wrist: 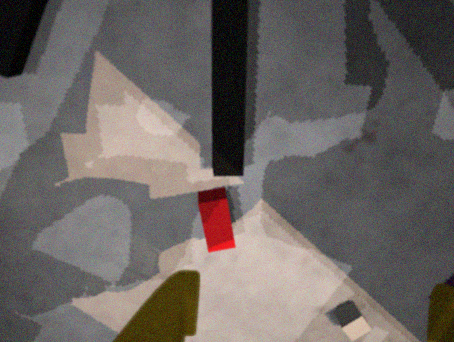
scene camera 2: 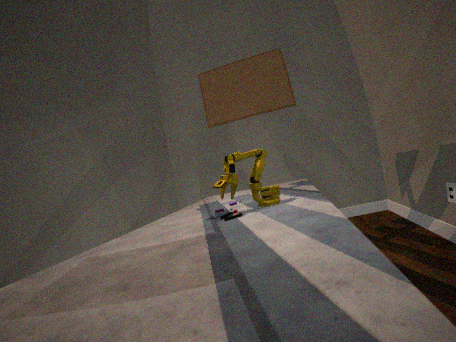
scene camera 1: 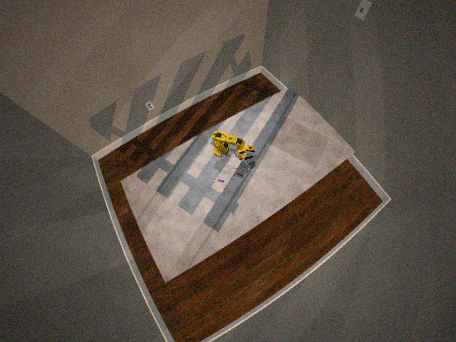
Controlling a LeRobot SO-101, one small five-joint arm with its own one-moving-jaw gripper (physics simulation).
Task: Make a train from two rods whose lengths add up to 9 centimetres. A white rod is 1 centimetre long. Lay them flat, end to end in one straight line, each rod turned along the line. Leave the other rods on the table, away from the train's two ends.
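Places are measured from the arm's base along level axes (x ahead, y left, z up), in metres.
Where they show: hand at its tool point: (wrist: 198, 294) (scene camera 2: 231, 198) (scene camera 1: 242, 153); arm's base at its link origin: (scene camera 2: 265, 204) (scene camera 1: 222, 152).
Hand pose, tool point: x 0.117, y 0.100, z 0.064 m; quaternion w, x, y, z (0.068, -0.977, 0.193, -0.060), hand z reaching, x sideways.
Observation:
Each offset is from my tool point to the top centre of the thing. "spot": to the spot under its first point. Level surfaces: height alone.
A black rod (wrist: 229, 90) (scene camera 2: 232, 217) lies flat in the wrist view's upper middle. A short red rod {0.001 m ahead, 0.017 m right, 0.054 m down} (wrist: 217, 222) (scene camera 1: 240, 159) (scene camera 2: 235, 211) lies just past its near end, with a small gap, shifted a little to the left and slightly turned from the black rod's line. A second black rod {spot: 0.031 m back, 0.060 m left, 0.054 m down} (wrist: 17, 40) shows at the wrist view's upper left, slanted and apart. A small block, pale on one side and dark on the other {0.039 m ahead, 0.088 m right, 0.054 m down} (wrist: 356, 327), lies at lower right, possibly the white rod. My gripper (wrist: 315, 282) (scene camera 2: 228, 198) is open and empty, above the table, its jaws wide apart.
Two purple rods {0.066 m ahead, 0.224 m right, 0.054 m down} (scene camera 1: 221, 180) {0.096 m ahead, 0.090 m right, 0.054 m down} (scene camera 1: 240, 174) (scene camera 2: 233, 203) (scene camera 2: 219, 211) lie near the arm, apart from the red rod. Window light and dark shadow bands cross the pale tabletop {0.064 m down} (scene camera 1: 200, 245). The arm's base (scene camera 2: 269, 195) stands behind the rods.

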